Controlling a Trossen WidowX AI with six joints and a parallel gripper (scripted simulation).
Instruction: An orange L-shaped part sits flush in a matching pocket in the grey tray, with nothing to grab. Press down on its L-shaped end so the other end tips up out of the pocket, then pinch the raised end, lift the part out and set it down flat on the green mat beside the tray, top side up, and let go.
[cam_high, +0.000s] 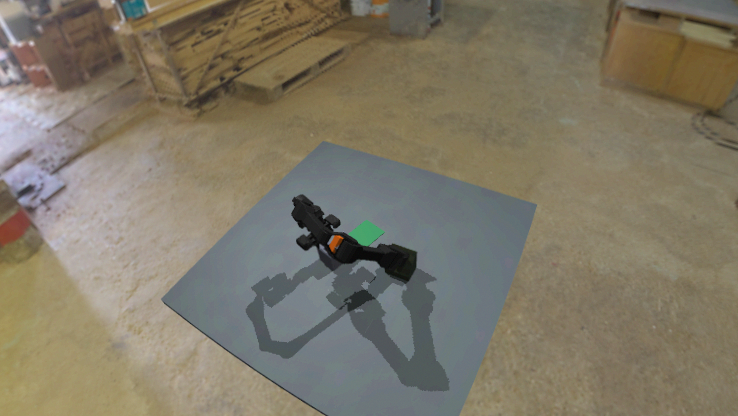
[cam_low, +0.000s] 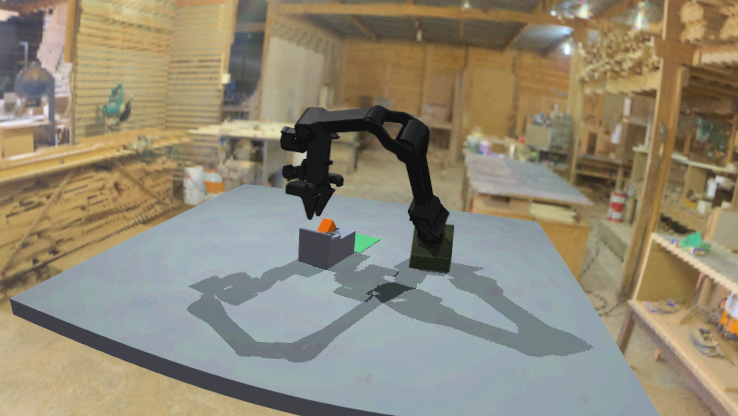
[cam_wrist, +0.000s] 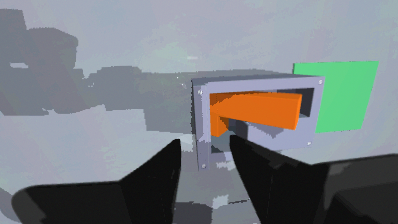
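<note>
Now: the orange l-shaped part 20 mm behind my gripper tip, 40 mm to the right of it and 80 mm below it. From my gripper tip the other things lie so: green mat (50 mm behind, 220 mm to the right, 140 mm below).
</note>
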